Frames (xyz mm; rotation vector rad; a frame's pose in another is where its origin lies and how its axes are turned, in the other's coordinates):
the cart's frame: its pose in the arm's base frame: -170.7 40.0 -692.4 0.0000 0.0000 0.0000
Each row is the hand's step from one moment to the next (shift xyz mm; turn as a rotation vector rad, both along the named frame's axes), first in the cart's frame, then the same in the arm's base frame.
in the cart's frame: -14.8 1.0 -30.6 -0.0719 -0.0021 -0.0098
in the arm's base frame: -14.8 1.0 -30.6 -0.0719 -0.0021 -0.0098
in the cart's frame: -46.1 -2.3 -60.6 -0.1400 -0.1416 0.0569
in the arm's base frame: -46.1 -2.3 -60.6 -0.1400 -0.1416 0.0569
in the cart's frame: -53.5 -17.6 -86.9 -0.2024 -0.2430 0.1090
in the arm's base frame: -53.5 -17.6 -86.9 -0.2024 -0.2430 0.1090
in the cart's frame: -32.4 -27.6 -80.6 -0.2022 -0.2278 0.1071
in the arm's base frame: -32.4 -27.6 -80.6 -0.2022 -0.2278 0.1071
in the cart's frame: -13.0 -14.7 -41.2 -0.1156 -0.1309 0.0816
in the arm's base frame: -13.0 -14.7 -41.2 -0.1156 -0.1309 0.0816
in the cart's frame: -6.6 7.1 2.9 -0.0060 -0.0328 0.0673
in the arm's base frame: -6.6 7.1 2.9 -0.0060 -0.0328 0.0673
